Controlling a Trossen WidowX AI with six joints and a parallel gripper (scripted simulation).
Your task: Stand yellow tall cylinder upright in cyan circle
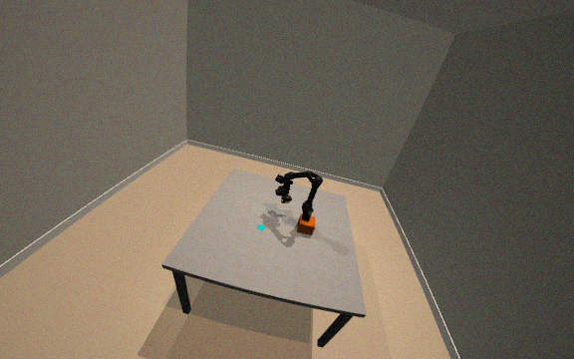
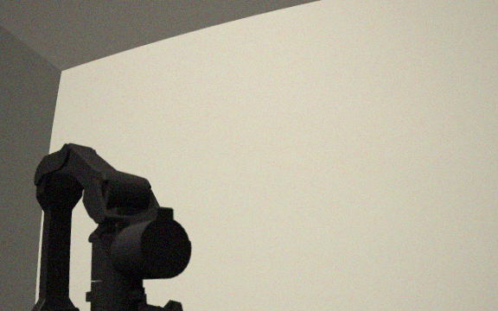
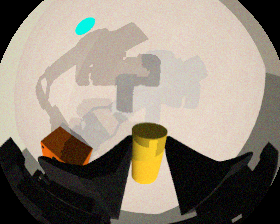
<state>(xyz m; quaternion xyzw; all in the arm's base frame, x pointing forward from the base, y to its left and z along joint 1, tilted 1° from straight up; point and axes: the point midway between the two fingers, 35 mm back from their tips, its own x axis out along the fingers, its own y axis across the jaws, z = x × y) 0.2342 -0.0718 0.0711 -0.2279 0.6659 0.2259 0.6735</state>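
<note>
My gripper tip is now 70 mm short of the cyan circle, 260 mm to the right of it and 130 mm above it. Also, from my gripper tip: yellow tall cylinder: 20 mm behind, 10 mm to the right.
</note>
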